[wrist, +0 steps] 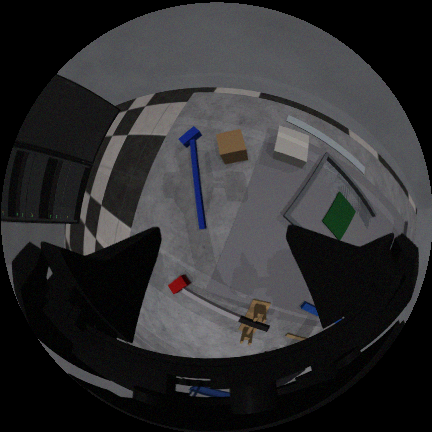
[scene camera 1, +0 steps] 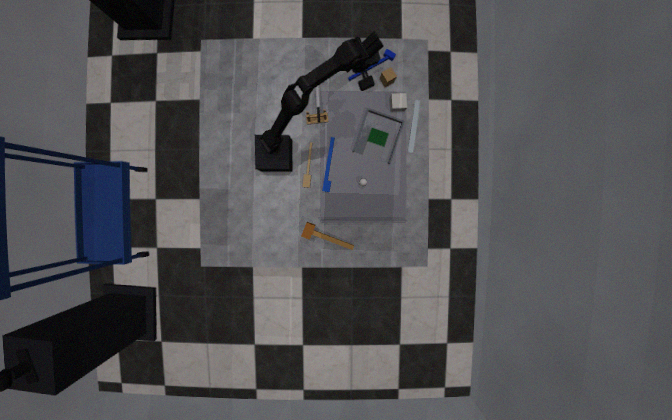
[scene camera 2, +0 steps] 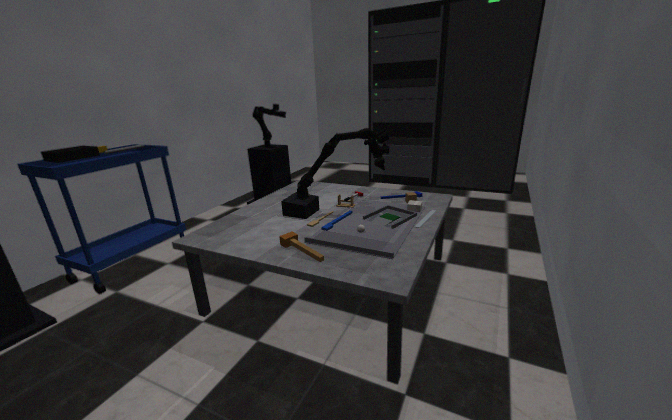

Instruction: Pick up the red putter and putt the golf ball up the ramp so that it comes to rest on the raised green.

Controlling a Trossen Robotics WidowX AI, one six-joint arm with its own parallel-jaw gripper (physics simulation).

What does the tan block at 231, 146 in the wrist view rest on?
The table.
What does the blue putter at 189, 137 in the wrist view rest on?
The table.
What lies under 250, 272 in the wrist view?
A grey putting mat.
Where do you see a white block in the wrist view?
291, 146
